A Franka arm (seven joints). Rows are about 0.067 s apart.
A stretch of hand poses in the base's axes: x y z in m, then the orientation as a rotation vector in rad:
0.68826 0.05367 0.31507 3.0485 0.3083 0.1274
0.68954 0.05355 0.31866 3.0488 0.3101 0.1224
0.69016 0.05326 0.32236 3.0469 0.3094 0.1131
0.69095 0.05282 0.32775 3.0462 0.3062 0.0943
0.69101 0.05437 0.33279 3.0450 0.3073 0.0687
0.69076 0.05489 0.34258 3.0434 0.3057 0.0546
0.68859 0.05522 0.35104 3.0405 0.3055 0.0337
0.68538 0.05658 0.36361 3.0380 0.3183 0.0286
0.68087 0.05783 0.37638 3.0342 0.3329 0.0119
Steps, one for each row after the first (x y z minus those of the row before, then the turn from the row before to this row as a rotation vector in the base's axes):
0.00128 -0.00012 0.00359 -0.0001 0.0033 0.0010
0.00062 -0.00029 0.00370 -0.0029 0.0057 -0.0006
0.00079 -0.00044 0.00539 -0.0028 0.0119 -0.0026
0.00006 0.00155 0.00504 -0.0034 0.0164 0.0001
-0.00025 0.00052 0.00979 -0.0029 0.0089 -0.0013
-0.00217 0.00033 0.00846 -0.0045 0.0132 -0.0006
-0.00321 0.00136 0.01257 -0.0017 0.0035 0.0083
-0.00451 0.00125 0.01277 -0.0036 0.0110 0.0093

